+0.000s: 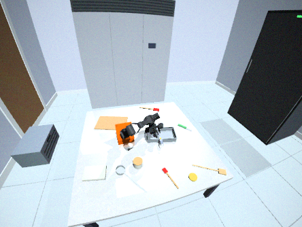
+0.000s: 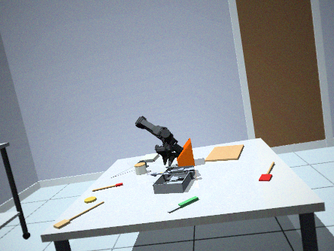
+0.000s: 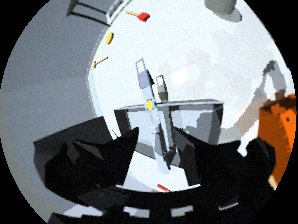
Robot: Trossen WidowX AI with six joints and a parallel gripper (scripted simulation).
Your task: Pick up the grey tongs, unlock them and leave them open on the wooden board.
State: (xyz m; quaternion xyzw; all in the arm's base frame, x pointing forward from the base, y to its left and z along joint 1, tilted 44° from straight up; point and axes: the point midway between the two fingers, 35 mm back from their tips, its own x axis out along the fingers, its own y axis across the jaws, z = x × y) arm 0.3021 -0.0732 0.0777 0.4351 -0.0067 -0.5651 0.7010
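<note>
My gripper tip is 7 cm short of the dark grey roasting tin, 7 cm above it and 4 cm to the right of it. Round my gripper tip: red-tipped stick 39 cm to the right, 9 cm below, 9 cm behind; green tool 41 cm ahead, 9 cm below, 4 cm to the left; small cup 28 cm behind, 20 cm to the right, 7 cm below.
</note>
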